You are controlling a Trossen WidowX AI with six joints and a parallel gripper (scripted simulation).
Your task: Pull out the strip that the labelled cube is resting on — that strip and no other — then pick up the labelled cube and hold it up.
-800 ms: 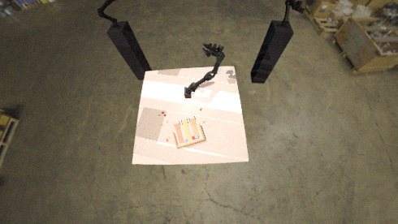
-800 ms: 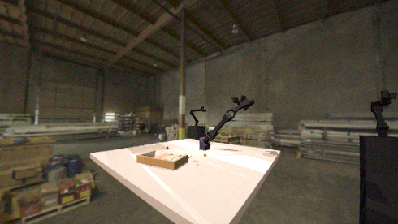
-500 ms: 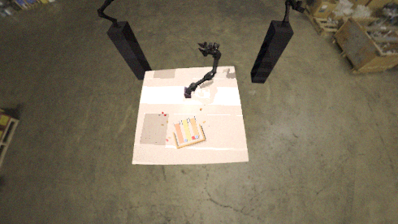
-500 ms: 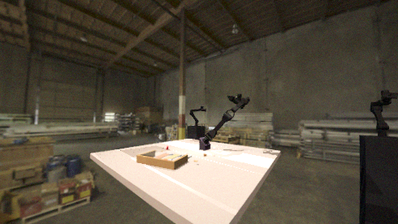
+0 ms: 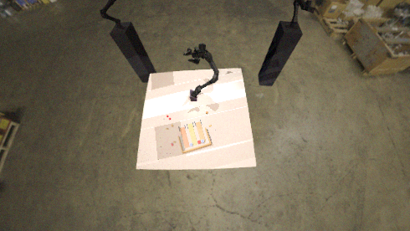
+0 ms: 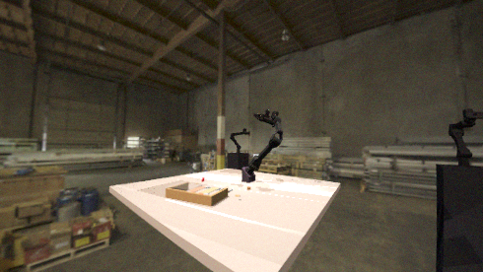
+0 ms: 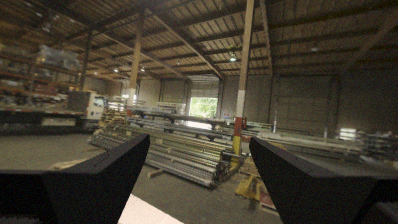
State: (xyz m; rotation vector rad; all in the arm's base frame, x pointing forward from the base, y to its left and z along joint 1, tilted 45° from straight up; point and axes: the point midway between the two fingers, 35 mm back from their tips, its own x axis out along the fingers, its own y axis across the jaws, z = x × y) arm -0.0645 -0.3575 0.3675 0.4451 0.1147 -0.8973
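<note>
The brown block is 600 mm below my gripper tip, 280 mm ahead of it and 200 mm to the left of it.
</note>
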